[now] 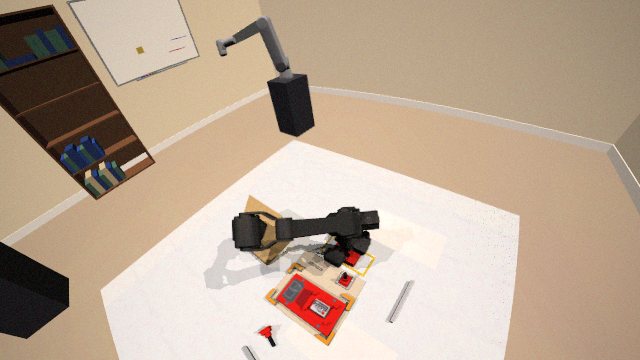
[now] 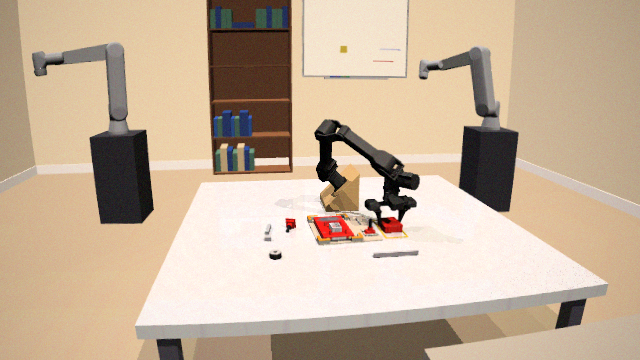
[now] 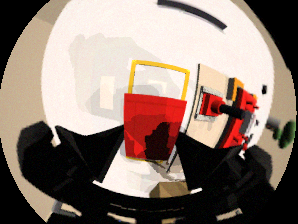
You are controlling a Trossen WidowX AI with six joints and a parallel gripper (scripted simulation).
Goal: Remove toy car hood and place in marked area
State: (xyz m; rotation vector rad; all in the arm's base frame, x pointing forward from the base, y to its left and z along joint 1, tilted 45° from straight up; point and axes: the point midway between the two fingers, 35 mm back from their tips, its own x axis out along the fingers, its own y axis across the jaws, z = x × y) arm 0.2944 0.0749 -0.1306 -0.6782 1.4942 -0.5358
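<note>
My gripper tip is 10 mm below the hood. Round my gripper tip: wheel: 420 mm to the right, 210 mm ahead.
</note>
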